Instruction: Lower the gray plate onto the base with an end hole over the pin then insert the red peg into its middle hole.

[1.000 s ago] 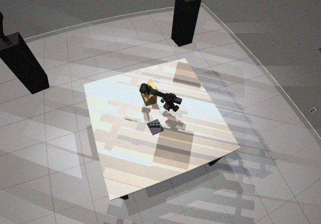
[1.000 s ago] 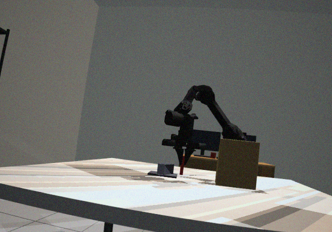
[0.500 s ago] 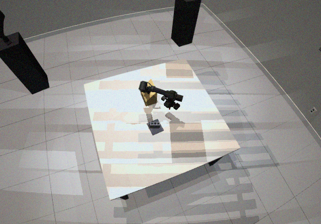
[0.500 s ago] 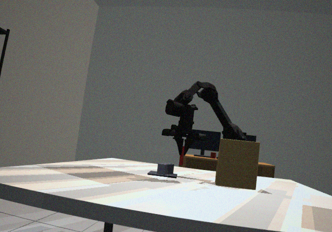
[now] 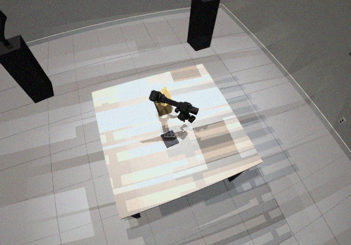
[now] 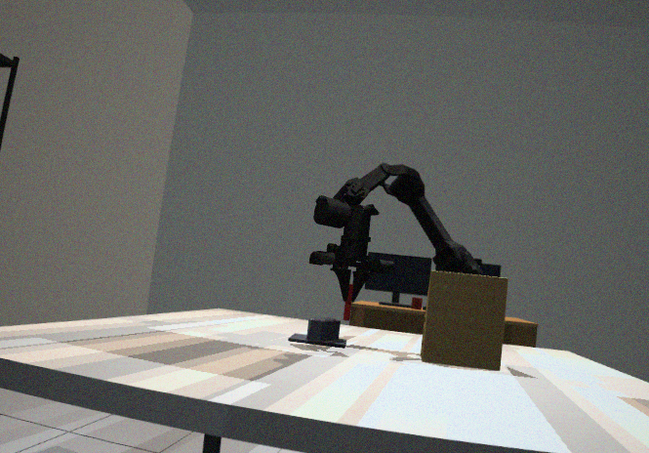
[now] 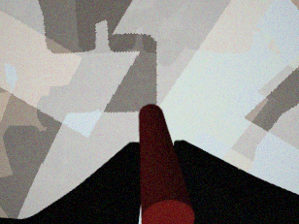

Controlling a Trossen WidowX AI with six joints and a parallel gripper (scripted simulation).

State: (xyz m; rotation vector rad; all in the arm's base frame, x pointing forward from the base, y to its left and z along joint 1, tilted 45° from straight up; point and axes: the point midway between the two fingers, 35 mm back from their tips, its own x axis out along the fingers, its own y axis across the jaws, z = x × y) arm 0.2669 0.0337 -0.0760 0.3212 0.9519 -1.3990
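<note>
Right now the gray plate is 5 cm ahead of my gripper tip, 17 cm to the right of it and 7 cm below it. Round my gripper tip: dark flat base (6 cm ahead, 16 cm to the right, 11 cm below); red peg (right at my gripper tip).
</note>
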